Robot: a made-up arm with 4 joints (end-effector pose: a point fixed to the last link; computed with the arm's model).
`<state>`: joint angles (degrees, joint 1 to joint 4).
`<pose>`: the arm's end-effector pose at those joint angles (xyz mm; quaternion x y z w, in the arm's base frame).
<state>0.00 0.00 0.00 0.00</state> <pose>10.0 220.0 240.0 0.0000 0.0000 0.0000 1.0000</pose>
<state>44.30 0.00 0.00 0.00</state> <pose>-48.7 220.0 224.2 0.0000 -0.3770 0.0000 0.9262</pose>
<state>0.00 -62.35 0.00 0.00</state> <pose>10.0 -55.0 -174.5 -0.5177 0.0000 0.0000 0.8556</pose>
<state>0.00 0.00 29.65 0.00</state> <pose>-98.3 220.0 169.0 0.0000 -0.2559 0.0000 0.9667</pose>
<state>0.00 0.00 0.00 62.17</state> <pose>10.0 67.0 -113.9 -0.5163 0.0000 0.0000 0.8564</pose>
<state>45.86 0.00 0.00 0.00</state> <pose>-50.4 220.0 222.9 0.0000 -0.3896 0.0000 0.9210</pose>
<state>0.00 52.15 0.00 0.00</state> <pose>10.0 50.3 626.7 0.4395 0.0000 0.0000 0.8982</pose>
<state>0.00 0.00 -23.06 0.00</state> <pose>110.4 220.0 252.2 0.0000 0.1999 0.0000 0.9798</pose>
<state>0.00 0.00 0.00 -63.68</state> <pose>10.0 -30.8 543.8 0.5275 0.0000 0.0000 0.8495</pose>
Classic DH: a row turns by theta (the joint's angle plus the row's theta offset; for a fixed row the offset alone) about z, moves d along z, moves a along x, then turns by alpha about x. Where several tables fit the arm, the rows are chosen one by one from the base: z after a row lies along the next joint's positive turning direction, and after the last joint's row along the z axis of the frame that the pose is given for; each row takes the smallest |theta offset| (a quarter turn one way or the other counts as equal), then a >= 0, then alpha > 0; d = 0 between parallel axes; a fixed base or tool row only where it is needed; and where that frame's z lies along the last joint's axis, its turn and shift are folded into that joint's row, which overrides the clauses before.
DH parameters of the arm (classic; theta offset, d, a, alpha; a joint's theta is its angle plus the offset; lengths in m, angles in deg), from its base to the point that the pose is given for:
base (fixed): 0 0.16 0 90
joint 1: 90 0.26 0.1 90
joint 2: 0 0.09 -0.26 -90
joint 3: 0 -0.11 0.19 -90
joint 4: 90 0.08 0.37 90
tool (fixed): -90 0.05 0 0

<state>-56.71 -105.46 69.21 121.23</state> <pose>313.7 -624.4 121.9 0.7020 0.6500 -0.2903 0.0199</pose>
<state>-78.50 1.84 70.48 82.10</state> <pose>-234.9 -37.1 -115.5 -0.6518 0.0629 0.0343 0.7550</pose>
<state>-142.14 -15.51 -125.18 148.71</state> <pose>-87.3 -478.8 110.4 -0.6227 -0.1742 -0.6956 0.3130</pose>
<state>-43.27 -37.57 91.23 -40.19</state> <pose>-545.4 -187.8 128.0 0.1803 -0.2593 0.4111 0.8551</pose>
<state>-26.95 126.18 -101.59 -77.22</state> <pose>761.7 -106.7 209.5 -0.6767 -0.6559 -0.1680 0.2890</pose>
